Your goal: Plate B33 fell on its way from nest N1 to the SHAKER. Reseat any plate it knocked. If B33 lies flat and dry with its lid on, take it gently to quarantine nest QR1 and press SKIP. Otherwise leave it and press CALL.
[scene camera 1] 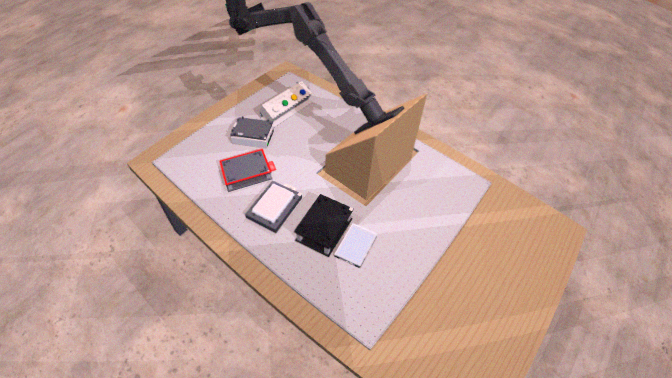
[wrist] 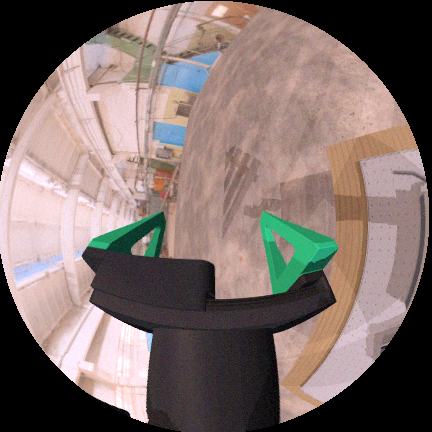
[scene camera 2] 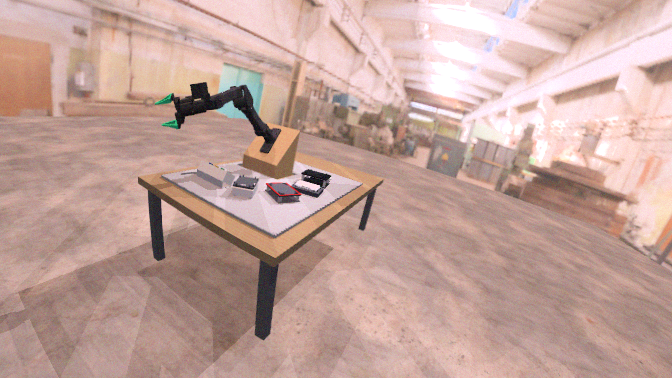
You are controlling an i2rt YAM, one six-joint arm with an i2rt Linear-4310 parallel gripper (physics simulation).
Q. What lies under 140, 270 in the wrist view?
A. My gripper.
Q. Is my gripper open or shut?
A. Open.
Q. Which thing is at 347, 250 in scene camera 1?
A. A white plate lid.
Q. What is my gripper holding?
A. Nothing.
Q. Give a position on a shaker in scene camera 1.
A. At 251, 132
